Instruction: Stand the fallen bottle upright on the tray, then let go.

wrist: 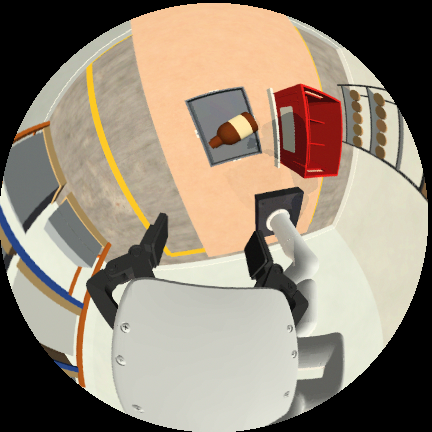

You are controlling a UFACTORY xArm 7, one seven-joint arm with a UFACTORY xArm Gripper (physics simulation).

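Seen in the pictures: gripper, fingertip midpoint: [209, 232]; arm's base at its link origin: [277, 219].
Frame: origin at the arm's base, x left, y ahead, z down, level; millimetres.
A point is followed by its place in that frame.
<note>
A brown bottle [233, 129] @(x 134, y 418, z -24 mm) with a cream label lies on its side on the grey tray [201, 131] @(x 222, y 438, z 49 mm). Its neck points to the lower left in the view and its base reaches the tray's right rim. My gripper [209, 232] @(x 237, y 347, z -309 mm) is open and empty, its two black fingers wide apart. It is well apart from the bottle, which shows beyond the fingertips in the upper middle of the view.
A red crate [308, 167] @(x -104, y 263, z -59 mm) with dividers stands right of the tray on the peach table [175, 60] @(x 214, y 755, z 54 mm), behind a thin white strip [274, 127] @(x -30, y 401, z 34 mm). The arm's dark base plate [264, 206] @(x 64, y 96, z 3 mm) is near the right finger. Shelves with boxes stand at the left; a rack with round brown items is at the far right.
</note>
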